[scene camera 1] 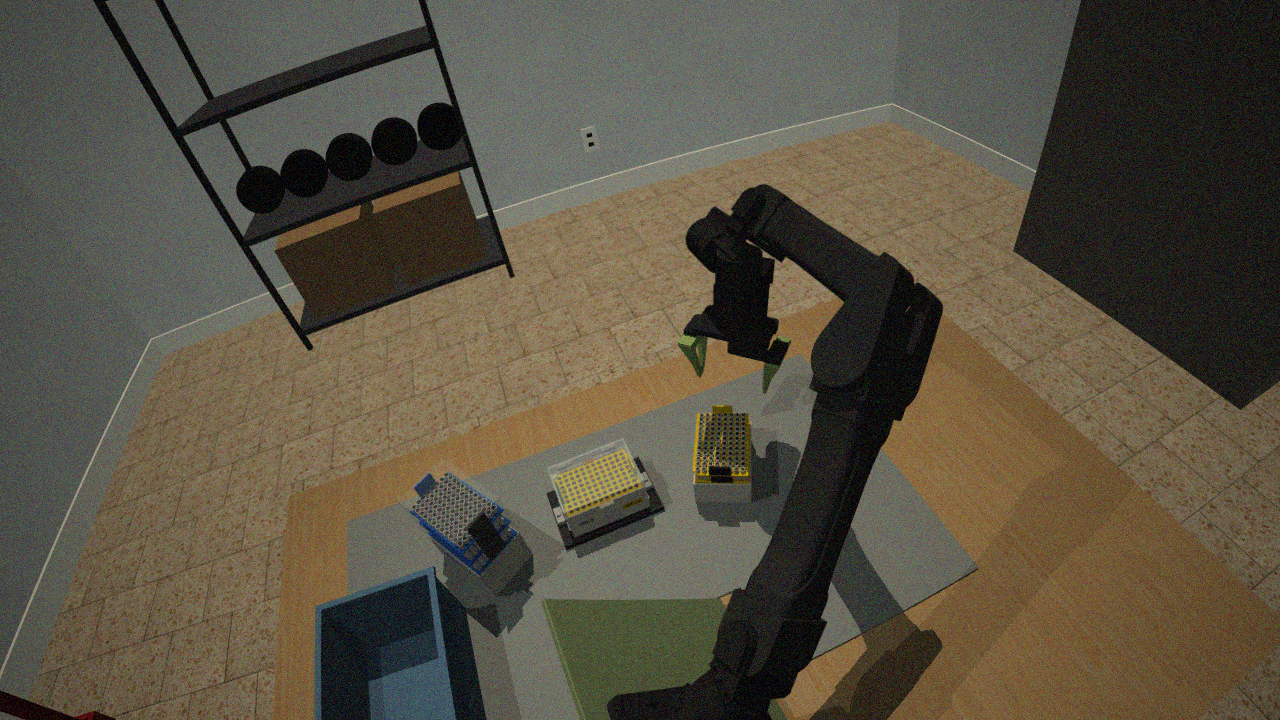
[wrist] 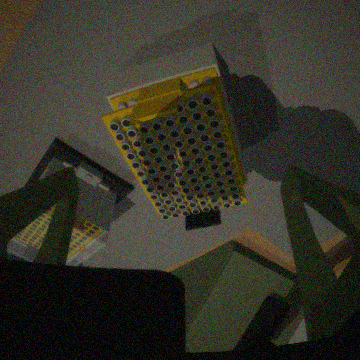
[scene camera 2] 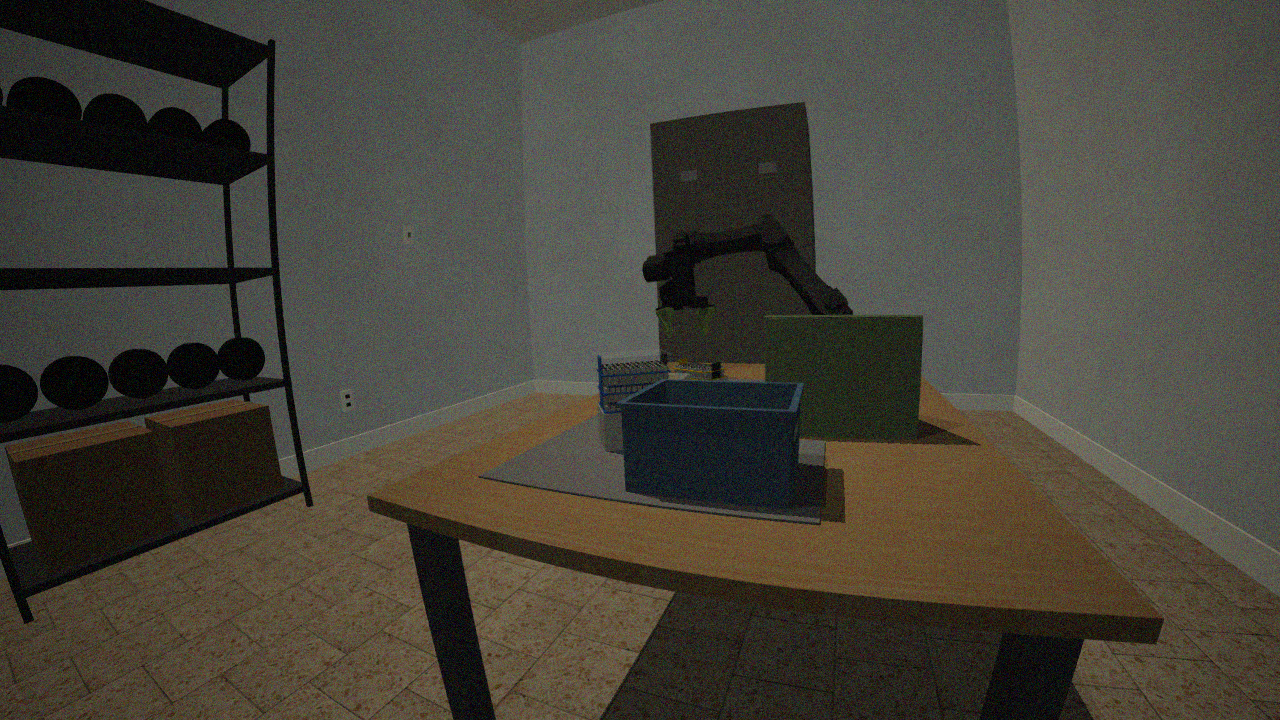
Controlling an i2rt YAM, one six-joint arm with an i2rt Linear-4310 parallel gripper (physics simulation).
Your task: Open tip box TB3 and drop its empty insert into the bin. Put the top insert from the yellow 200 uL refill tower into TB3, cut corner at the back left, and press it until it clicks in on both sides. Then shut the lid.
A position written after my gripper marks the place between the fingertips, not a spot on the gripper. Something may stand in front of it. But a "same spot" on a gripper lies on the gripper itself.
Labels:
my gripper: scene camera 1 732, 382; wrist; scene camera 2
same spot on my gripper: point(scene camera 2: 708, 310) = point(wrist: 308, 336)

